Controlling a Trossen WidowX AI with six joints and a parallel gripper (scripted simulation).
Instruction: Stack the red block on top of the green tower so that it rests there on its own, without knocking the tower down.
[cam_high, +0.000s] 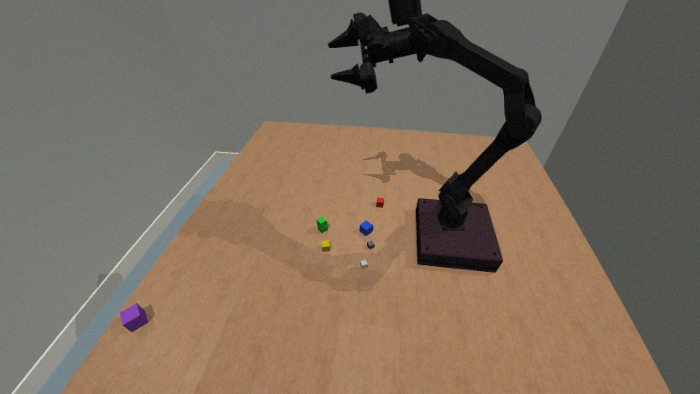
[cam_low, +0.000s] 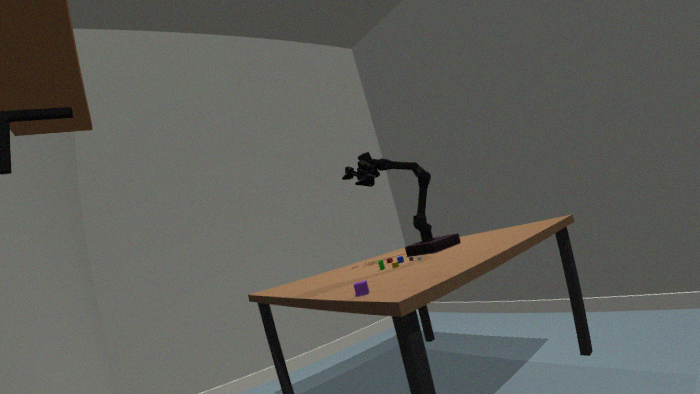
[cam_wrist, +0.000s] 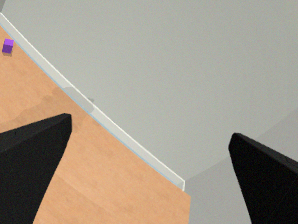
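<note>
My gripper tip is 15 cm past the red block, 1 cm to the right of it and 46 cm above it. From my gripper tip the other things lie so: grey block 11 cm behind, 18 cm to the left, 46 cm below; blue block 10 cm behind, 12 cm to the left, 45 cm below; yellow block 3 cm ahead, 19 cm to the left, 46 cm below.
</note>
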